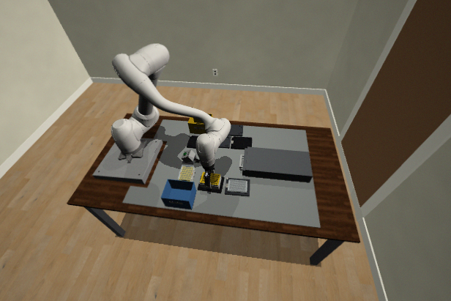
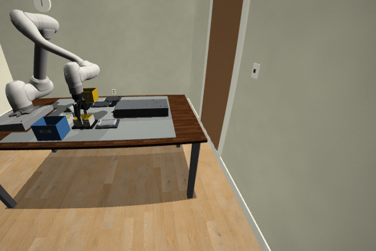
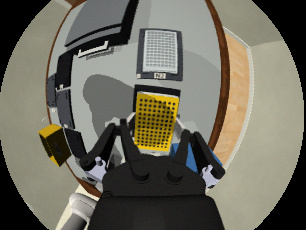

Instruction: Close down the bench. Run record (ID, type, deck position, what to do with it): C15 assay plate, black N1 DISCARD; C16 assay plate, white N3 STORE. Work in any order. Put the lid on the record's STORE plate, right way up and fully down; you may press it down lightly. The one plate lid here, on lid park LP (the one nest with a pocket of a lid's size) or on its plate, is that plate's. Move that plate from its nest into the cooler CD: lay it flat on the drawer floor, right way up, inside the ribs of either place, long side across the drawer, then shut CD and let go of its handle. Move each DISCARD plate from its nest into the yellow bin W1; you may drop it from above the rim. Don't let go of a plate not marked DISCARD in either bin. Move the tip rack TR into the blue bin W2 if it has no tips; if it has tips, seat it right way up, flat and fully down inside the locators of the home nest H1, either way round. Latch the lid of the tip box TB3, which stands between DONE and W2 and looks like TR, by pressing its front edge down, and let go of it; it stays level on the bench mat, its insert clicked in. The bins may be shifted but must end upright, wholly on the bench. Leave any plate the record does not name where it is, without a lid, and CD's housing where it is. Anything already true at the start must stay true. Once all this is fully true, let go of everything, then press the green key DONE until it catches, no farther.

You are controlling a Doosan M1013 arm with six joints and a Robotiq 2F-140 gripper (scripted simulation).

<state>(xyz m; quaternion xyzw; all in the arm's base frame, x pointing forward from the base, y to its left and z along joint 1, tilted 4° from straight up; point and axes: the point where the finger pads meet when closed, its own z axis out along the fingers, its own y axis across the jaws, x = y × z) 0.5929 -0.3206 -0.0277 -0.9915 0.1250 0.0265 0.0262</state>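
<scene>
The tip rack TR lies 10 mm behind my hand and 10 mm below it. The rest, counted from my hand: done key block (160 mm behind, 220 mm to the left, 10 mm below); black nest (50 mm below); blue bin W2 (200 mm behind, 90 mm to the right, 20 mm below).
</scene>
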